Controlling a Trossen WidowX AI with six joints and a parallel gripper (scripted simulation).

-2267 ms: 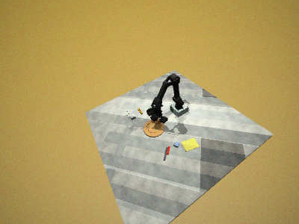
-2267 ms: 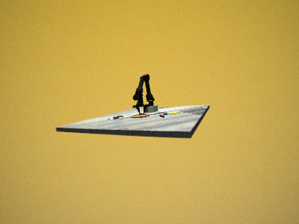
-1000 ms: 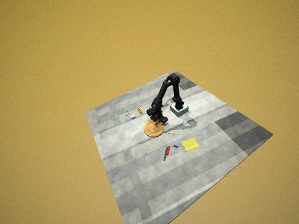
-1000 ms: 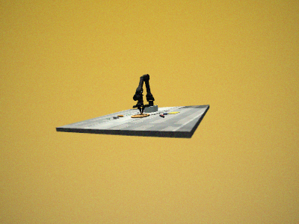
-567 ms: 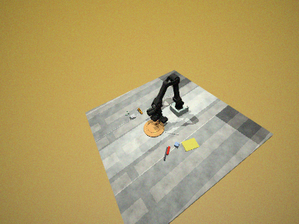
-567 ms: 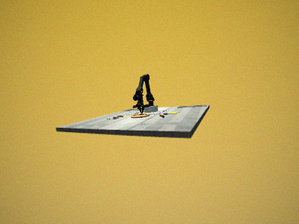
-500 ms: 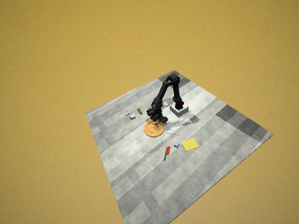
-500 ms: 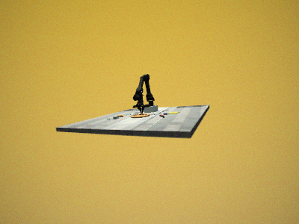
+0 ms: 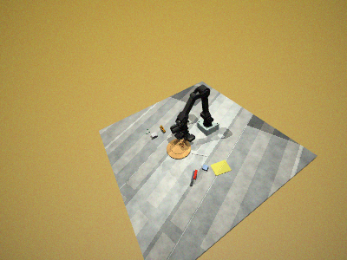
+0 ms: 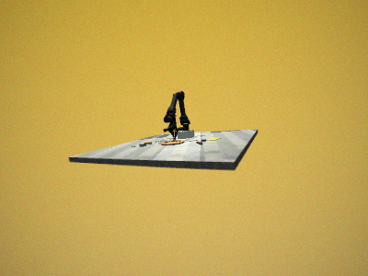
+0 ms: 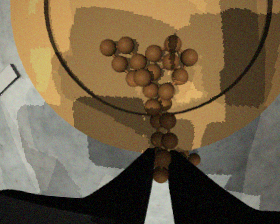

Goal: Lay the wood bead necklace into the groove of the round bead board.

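The round bead board lies 80 mm ahead of my gripper tip, 40 mm to the left of it and 20 mm below it. Round my gripper tip: thin grey stick (170 mm to the left, 40 mm behind, 20 mm below); then small blue block (290 mm to the left, 20 mm below, 20 mm behind); then grey piece (220 mm ahead, 190 mm to the right, 20 mm below).
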